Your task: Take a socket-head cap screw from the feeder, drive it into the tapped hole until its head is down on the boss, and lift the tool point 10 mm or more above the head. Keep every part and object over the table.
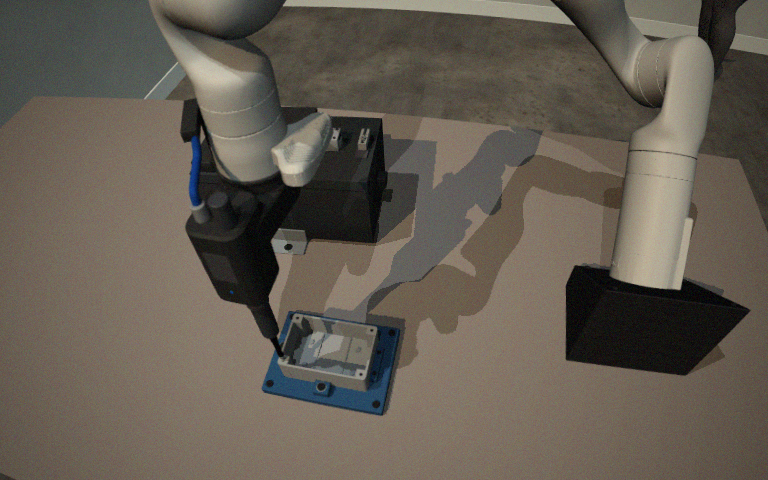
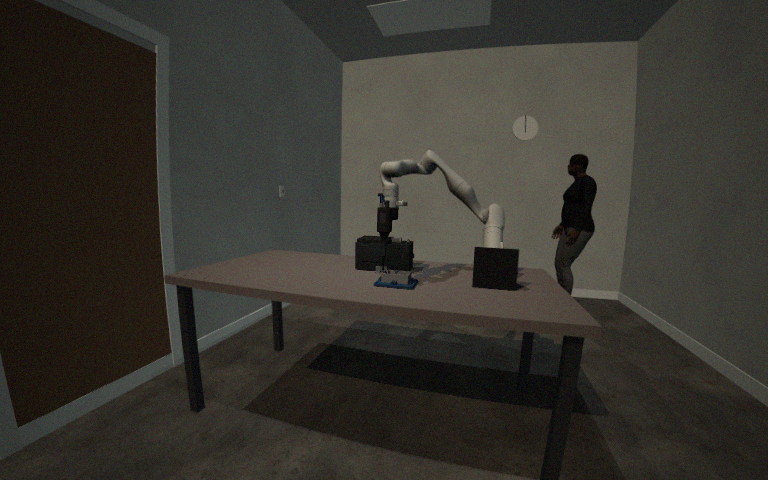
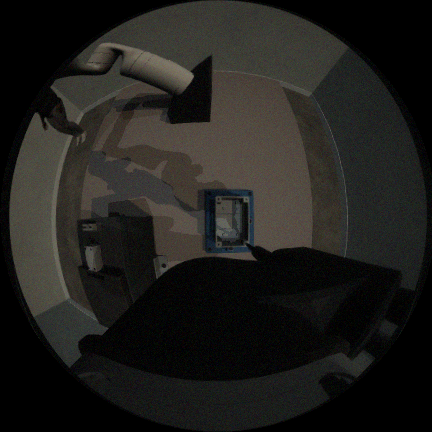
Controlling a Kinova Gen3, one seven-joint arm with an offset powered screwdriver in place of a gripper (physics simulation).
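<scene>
My screwdriver (image 1: 280, 354) (image 3: 247, 243) stands with its thin dark bit at the near-left corner of the light grey open box, on or just above that corner's boss. Whether a screw is at the bit or in the hole there is too small to tell. The box (image 1: 325, 377) (image 2: 396, 277) (image 3: 216, 220) has holed corner bosses and sits on a blue plate (image 1: 294, 394) (image 3: 209, 220). The black feeder (image 1: 339, 209) (image 2: 368, 255) (image 3: 137, 250) stands behind, with small pale fittings on top and a pale holed tab (image 1: 289, 241) (image 3: 160, 266) at its front.
The arm's black base block (image 1: 640, 328) (image 2: 496, 268) (image 3: 197, 102) stands at the right of the table (image 1: 481, 418) (image 2: 294, 283). Dark round holes show in the blue plate, and a small blue block sits at its front. A person (image 2: 577, 203) stands behind the table at the right.
</scene>
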